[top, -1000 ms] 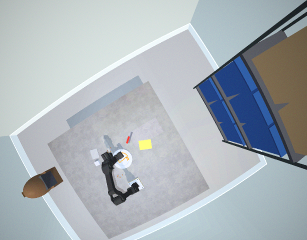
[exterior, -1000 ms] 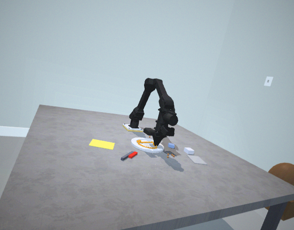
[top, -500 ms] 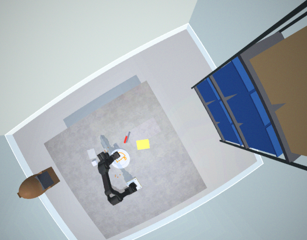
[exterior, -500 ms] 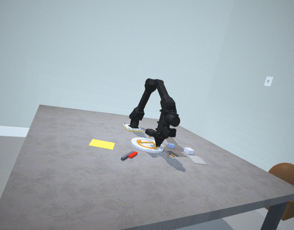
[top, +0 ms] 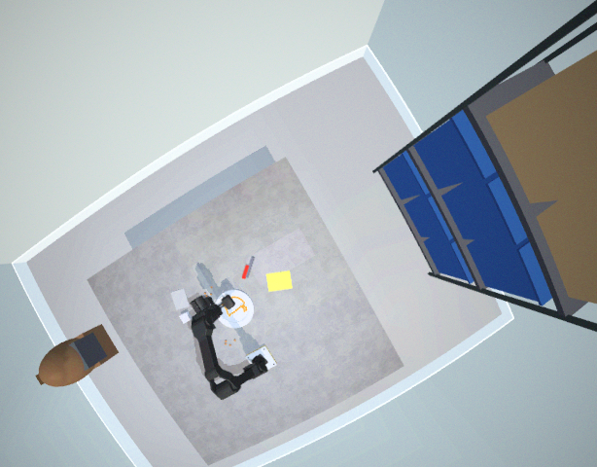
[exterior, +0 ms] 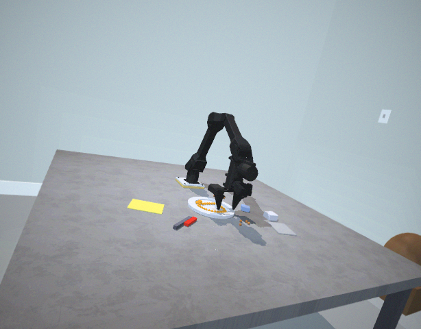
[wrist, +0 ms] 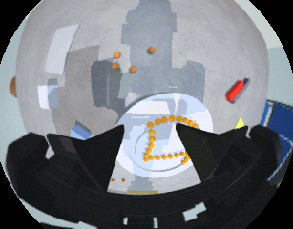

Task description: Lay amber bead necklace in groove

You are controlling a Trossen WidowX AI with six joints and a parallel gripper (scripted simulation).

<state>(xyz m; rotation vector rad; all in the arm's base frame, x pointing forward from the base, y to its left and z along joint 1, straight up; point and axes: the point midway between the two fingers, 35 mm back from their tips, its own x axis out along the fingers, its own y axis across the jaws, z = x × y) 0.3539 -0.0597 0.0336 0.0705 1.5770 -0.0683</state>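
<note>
Now: the round white bead board 60 mm behind my gripper tip, 30 mm to the right of it and 10 mm below it. Also, from my gripper tip: white block (200 mm to the left, 80 mm ahead, 10 mm below); blue block (140 mm to the left, 20 mm behind, 10 mm below); grey tool (220 mm to the right, 50 mm ahead, 10 mm below).
</note>
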